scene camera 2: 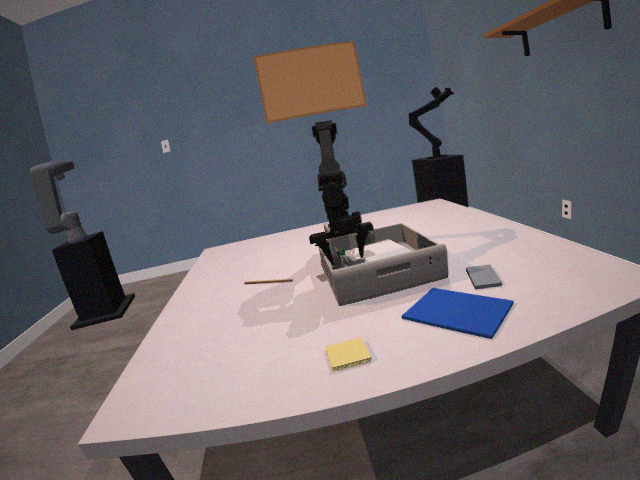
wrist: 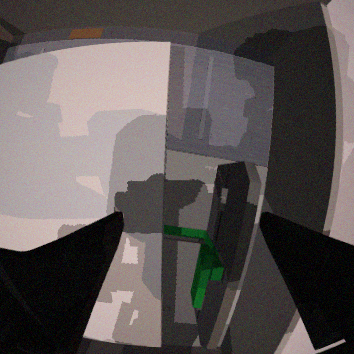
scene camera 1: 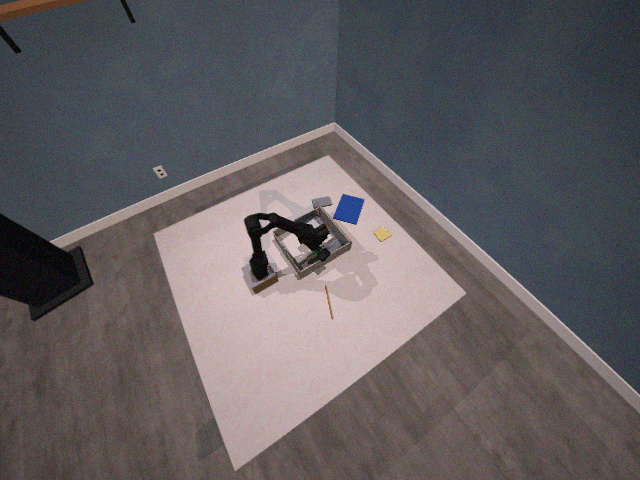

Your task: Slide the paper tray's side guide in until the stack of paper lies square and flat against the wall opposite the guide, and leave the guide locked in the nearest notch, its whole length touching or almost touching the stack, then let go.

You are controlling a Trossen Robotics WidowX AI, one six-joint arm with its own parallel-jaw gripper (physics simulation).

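Where they show: gripper, fingertip midpoint: (scene camera 2: 347, 261) (wrist: 192, 219) (scene camera 1: 318, 251); arm's base, link origin: (scene camera 1: 260, 273).
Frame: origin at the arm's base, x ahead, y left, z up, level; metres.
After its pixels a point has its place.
The grey paper tray (scene camera 1: 336, 255) {x 0.379, y -0.161, z -0.052 m} (scene camera 2: 361, 290) {x 0.488, y -0.112, z -0.053 m} (wrist: 306, 125) {x 0.376, y -0.154, z -0.022 m} stands on the table. The white paper stack (scene camera 1: 292, 249) {x 0.218, y 0.025, z -0.042 m} (scene camera 2: 388, 249) {x 0.290, y 0.063, z -0.042 m} (wrist: 135, 80) {x 0.407, y -0.042, z -0.042 m} lies flat in it. The dark side guide (wrist: 232, 220) {x 0.319, y -0.101, z -0.015 m}, with a green lever (wrist: 200, 280) {x 0.294, y -0.084, z -0.002 m} (scene camera 1: 314, 252) {x 0.285, y -0.087, z -0.006 m}, stands upright near the tray's right wall in the wrist view. A clear gap separates it from the stack's straight near edge. My gripper (scene camera 1: 316, 252) {x 0.314, y -0.083, z -0.034 m} (scene camera 2: 347, 261) {x 0.314, y -0.083, z -0.034 m} (wrist: 192, 219) {x 0.314, y -0.083, z -0.034 m} is open and low at the tray, one finger on each side of the guide and lever. The wall opposite the guide is outside the wrist view; the stack's contact there is unclear.
A blue folder (scene camera 1: 348, 209) {x 0.672, y 0.038, z -0.075 m} (scene camera 2: 459, 312) {x 0.697, y 0.033, z -0.075 m}, a grey box (scene camera 1: 321, 202) {x 0.581, y 0.194, z -0.073 m} (scene camera 2: 483, 276) {x 0.596, y 0.189, z -0.073 m} and a yellow note pad (scene camera 1: 382, 234) {x 0.687, y -0.231, z -0.073 m} (scene camera 2: 348, 354) {x 0.700, y -0.227, z -0.073 m} lie beyond the tray from the arm's base. A pencil (scene camera 1: 329, 302) {x 0.178, y -0.325, z -0.076 m} (scene camera 2: 268, 281) {x 0.183, y -0.318, z -0.078 m} lies beside the tray on the guide's side.
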